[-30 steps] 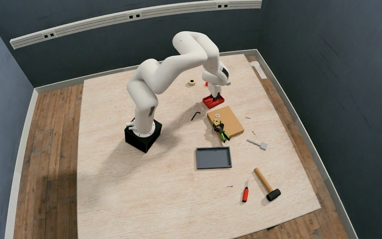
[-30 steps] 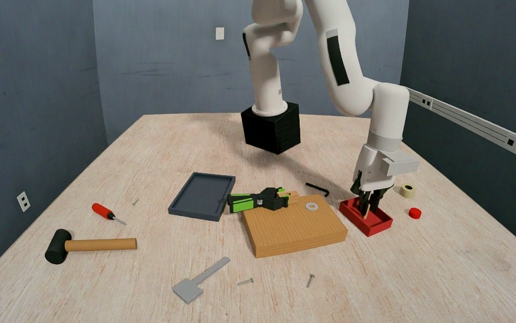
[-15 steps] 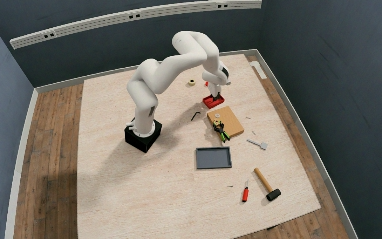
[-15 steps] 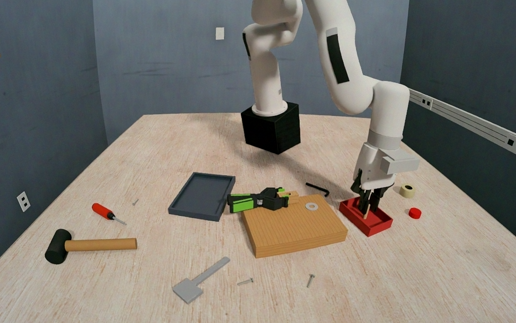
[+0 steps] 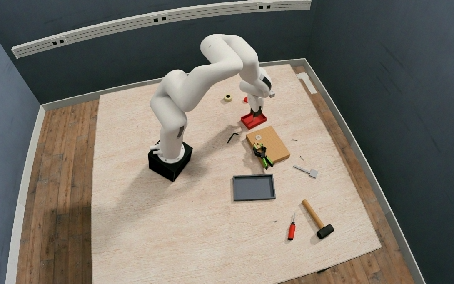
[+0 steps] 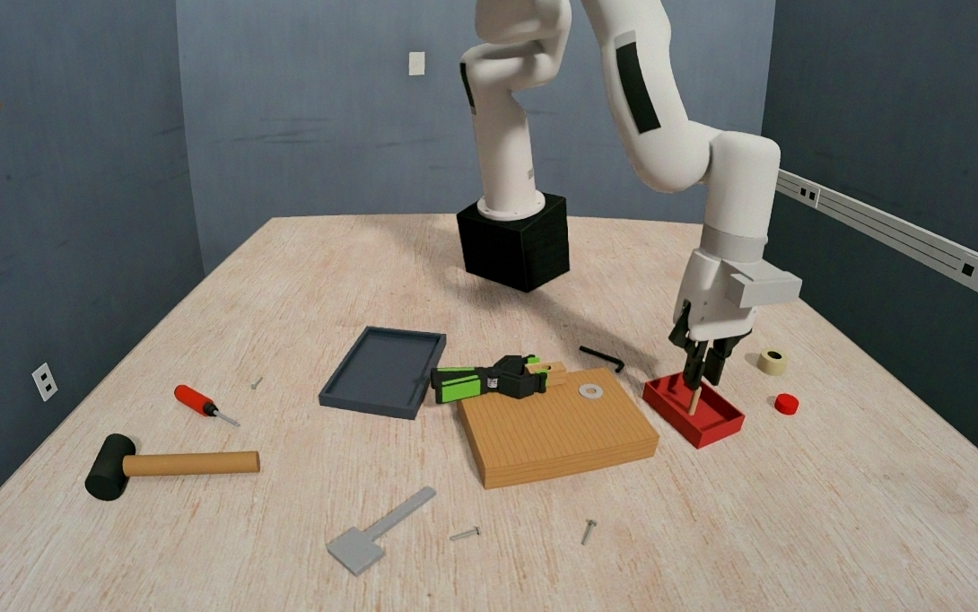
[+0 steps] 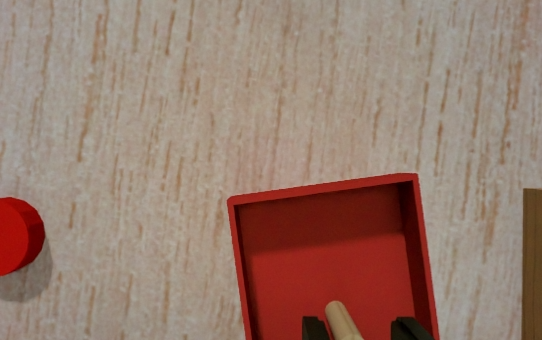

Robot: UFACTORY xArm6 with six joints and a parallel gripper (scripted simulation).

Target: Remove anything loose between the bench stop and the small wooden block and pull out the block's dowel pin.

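The dowel pin is 5 cm below my hand. Also, from my hand: red cap (1 cm ahead, 16 cm to the left, 6 cm below); then red tray (6 cm below); then washer (2 cm behind, 14 cm to the right, 4 cm below).
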